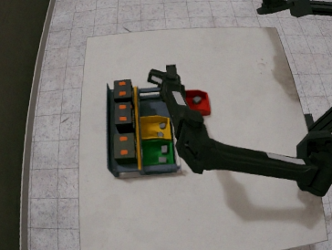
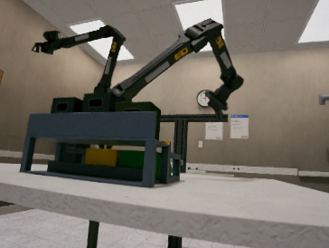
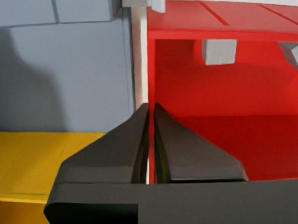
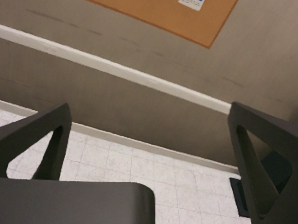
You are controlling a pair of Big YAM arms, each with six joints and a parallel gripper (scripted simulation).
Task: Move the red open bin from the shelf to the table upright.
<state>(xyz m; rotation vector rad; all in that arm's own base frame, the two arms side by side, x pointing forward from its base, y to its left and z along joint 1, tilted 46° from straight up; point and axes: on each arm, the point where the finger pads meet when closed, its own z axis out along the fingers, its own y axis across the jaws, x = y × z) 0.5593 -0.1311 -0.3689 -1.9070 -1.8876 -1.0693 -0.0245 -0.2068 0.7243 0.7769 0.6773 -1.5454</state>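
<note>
The red bin is 80 mm behind my left hand and 30 mm below it. Round my left hand: green bin (100 mm ahead, 230 mm to the left, 30 mm below); yellow bin (110 mm ahead, 120 mm to the left, 30 mm below).
</note>
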